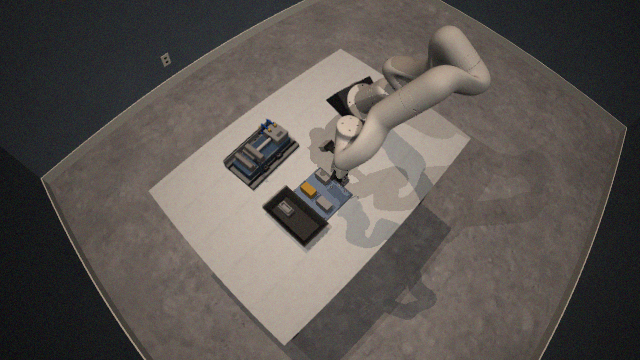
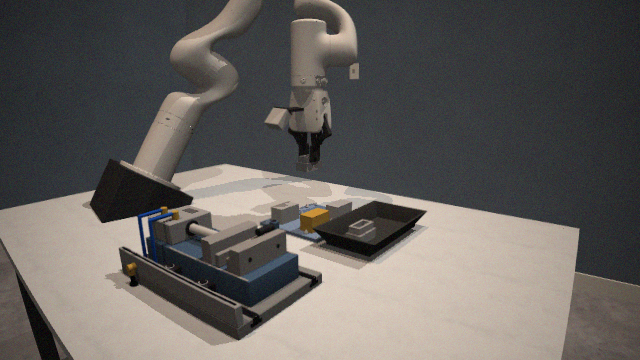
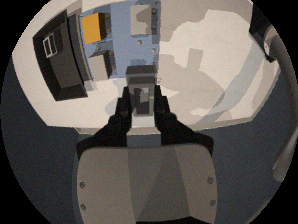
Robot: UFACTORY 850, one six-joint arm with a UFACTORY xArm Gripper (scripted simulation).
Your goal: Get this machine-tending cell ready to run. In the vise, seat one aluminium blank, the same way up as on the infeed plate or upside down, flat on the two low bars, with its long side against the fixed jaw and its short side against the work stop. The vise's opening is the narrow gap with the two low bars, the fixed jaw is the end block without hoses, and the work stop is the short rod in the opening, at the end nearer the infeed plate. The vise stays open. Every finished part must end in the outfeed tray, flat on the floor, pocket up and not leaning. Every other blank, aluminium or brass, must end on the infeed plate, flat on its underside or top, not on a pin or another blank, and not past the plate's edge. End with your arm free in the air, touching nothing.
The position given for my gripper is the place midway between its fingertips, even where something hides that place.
Note:
I see my gripper (image 2: 309, 160).
My gripper also shows in image 3 (image 3: 142, 94).

